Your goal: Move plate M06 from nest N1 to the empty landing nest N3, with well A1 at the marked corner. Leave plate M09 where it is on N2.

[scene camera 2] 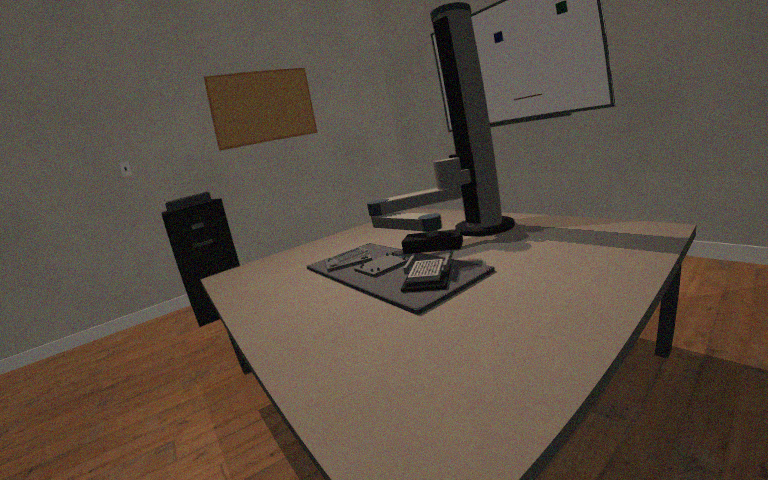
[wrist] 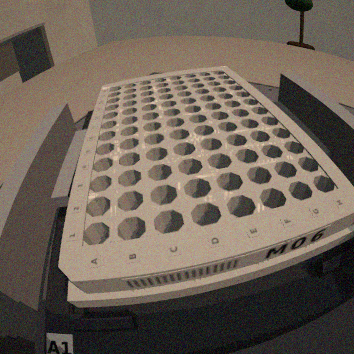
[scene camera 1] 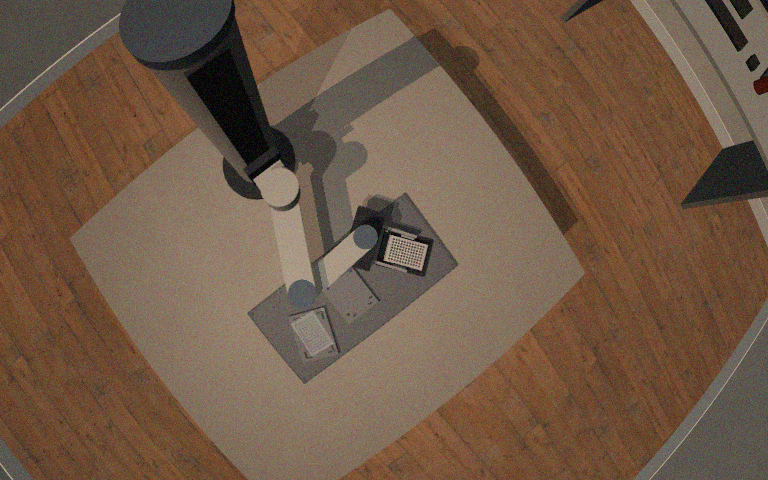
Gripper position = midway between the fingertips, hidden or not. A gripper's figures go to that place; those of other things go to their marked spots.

Labels:
The gripper (scene camera 1: pixel 411 254): 1.32 m from the lens. A white well plate (scene camera 1: pixel 401 251): 1.32 m from the lens.

